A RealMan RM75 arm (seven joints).
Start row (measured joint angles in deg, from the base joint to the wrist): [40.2, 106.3, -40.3, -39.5, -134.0, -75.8, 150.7]
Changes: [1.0, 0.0, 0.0, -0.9, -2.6, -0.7, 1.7]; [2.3, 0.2, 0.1, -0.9, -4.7, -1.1, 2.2]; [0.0, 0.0, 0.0, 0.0, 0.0, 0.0, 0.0]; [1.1, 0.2, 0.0, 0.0, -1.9, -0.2, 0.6]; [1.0, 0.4, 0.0, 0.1, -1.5, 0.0, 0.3]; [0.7, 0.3, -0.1, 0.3, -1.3, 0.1, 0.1]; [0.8, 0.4, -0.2, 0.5, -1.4, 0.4, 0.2]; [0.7, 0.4, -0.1, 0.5, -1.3, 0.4, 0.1]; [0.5, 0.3, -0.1, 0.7, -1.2, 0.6, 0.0]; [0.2, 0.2, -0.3, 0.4, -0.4, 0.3, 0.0]
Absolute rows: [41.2, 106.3, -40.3, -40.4, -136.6, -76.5, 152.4]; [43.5, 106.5, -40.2, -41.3, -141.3, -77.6, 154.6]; [43.5, 106.5, -40.2, -41.3, -141.3, -77.6, 154.6]; [44.6, 106.7, -40.2, -41.3, -143.2, -77.8, 155.2]; [45.6, 107.1, -40.2, -41.2, -144.7, -77.8, 155.5]; [46.3, 107.4, -40.3, -40.9, -146.0, -77.7, 155.6]; [47.1, 107.8, -40.5, -40.4, -147.4, -77.3, 155.8]; [47.8, 108.2, -40.6, -39.9, -148.7, -76.9, 155.9]; [48.3, 108.5, -40.7, -39.2, -149.9, -76.3, 155.9]; [48.5, 108.7, -41.0, -38.8, -150.3, -76.0, 155.9]
